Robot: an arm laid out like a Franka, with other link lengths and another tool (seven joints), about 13 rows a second.
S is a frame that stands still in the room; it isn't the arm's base.
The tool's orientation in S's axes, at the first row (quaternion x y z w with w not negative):
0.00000 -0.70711 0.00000 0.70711
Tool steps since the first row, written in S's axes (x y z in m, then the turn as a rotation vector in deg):
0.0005 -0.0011 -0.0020 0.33 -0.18 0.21
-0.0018 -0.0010 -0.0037 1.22 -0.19 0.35
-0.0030 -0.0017 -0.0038 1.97 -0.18 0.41
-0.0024 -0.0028 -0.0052 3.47 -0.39 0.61
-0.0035 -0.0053 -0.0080 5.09 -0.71 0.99
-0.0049 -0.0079 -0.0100 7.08 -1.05 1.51
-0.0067 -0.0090 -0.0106 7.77 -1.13 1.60
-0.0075 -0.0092 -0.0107 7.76 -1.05 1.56
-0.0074 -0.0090 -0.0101 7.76 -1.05 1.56
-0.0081 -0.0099 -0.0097 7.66 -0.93 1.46
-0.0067 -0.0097 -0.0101 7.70 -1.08 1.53
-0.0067 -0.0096 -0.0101 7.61 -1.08 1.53
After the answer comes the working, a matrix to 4 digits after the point.
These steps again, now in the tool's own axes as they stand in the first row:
-0.0020 -0.0011 -0.0005 0.21 -0.18 -0.33
-0.0037 -0.0010 0.0018 0.35 -0.19 -1.22
-0.0038 -0.0017 0.0030 0.41 -0.18 -1.97
-0.0052 -0.0028 0.0024 0.61 -0.39 -3.47
-0.0080 -0.0053 0.0035 0.99 -0.71 -5.09
-0.0100 -0.0079 0.0049 1.51 -1.05 -7.08
-0.0106 -0.0090 0.0067 1.60 -1.13 -7.77
-0.0107 -0.0092 0.0075 1.56 -1.05 -7.76
-0.0101 -0.0090 0.0074 1.56 -1.05 -7.76
-0.0097 -0.0099 0.0081 1.46 -0.93 -7.66
-0.0101 -0.0097 0.0067 1.53 -1.08 -7.70
-0.0101 -0.0096 0.0067 1.53 -1.08 -7.61

The tool's axes in the first row as the columns of a matrix, in S's axes (rounded; the answer above uses it unrounded):
0.0000 0.0000 -1.0000
0.0000 1.0000 0.0000
1.0000 0.0000 0.0000

